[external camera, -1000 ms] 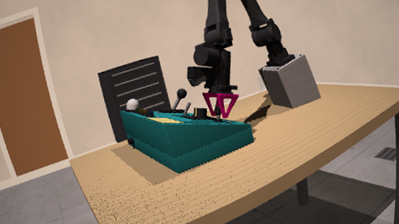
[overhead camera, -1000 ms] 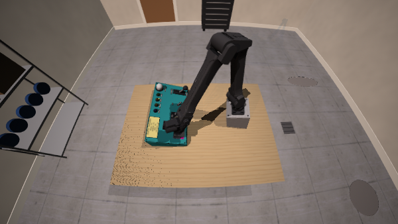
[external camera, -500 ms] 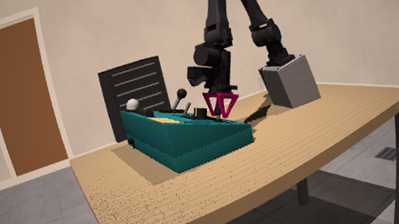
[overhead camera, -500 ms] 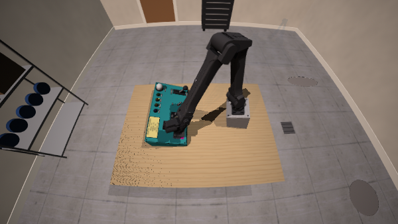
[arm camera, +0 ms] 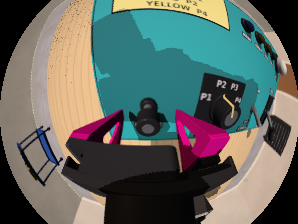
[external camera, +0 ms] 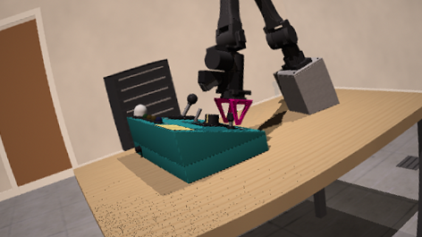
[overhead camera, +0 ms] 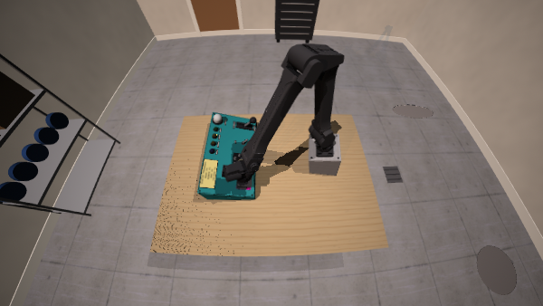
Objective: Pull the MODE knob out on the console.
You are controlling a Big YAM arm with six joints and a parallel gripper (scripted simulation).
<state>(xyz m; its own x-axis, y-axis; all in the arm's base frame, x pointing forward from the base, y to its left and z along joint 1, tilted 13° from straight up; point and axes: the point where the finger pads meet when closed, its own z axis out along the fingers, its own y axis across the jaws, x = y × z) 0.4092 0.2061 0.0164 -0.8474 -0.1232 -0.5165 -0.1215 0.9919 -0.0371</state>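
Right now the small black knob is right at my hand. The rest, counted from my hand: black rotary selector 3 cm ahead, 11 cm to the right; then teal console 6 cm ahead, 17 cm to the right, 2 cm below; then black ball lever 3 cm ahead, 36 cm to the right, 1 cm above.
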